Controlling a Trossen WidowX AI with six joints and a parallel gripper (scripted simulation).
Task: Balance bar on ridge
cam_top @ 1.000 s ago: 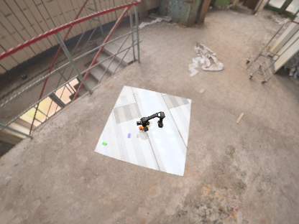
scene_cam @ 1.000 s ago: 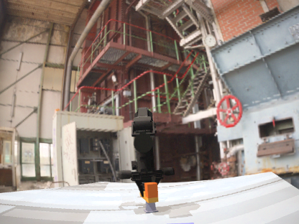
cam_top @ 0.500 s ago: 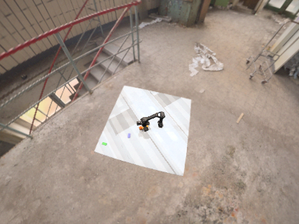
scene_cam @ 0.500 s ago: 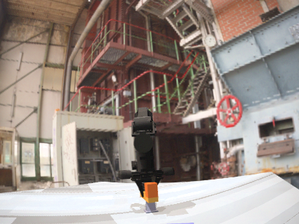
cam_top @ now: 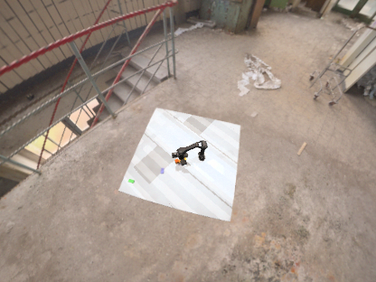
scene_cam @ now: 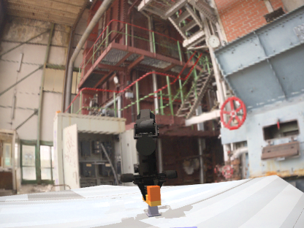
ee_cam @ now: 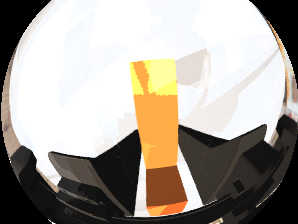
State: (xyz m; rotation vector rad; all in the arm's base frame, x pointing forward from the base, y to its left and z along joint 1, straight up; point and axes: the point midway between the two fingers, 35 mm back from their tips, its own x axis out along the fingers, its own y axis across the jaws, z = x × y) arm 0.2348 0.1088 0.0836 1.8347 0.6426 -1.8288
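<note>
The bar is 30 mm ahead of my gripper tip, 20 mm to the left of it and 20 mm above it. The rest, counted from my gripper tip: green block (510 mm ahead, 390 mm to the left, 40 mm below); then purple block (190 mm ahead, 170 mm to the left, 40 mm below).
</note>
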